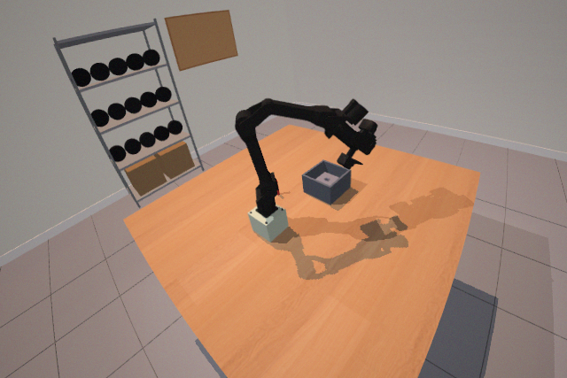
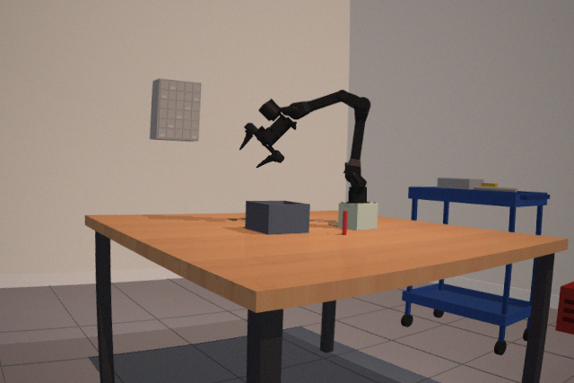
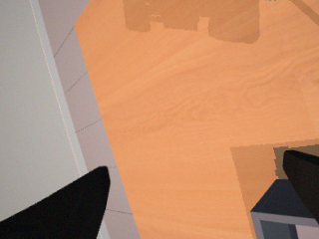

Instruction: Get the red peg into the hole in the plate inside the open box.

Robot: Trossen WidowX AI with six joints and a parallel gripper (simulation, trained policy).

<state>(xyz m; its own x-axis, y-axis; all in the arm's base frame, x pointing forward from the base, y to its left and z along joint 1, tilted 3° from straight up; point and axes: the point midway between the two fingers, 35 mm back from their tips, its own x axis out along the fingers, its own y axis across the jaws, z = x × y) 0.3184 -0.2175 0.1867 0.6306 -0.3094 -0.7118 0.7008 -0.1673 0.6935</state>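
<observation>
Now: the red peg 170 mm behind my gripper tip, 360 mm to the left of it and 210 mm below it. The rest, counted from my gripper tip: dark grey box (10 mm behind, 190 mm to the left, 220 mm below); then pale plate (10 mm behind, 190 mm to the left, 200 mm below).
</observation>
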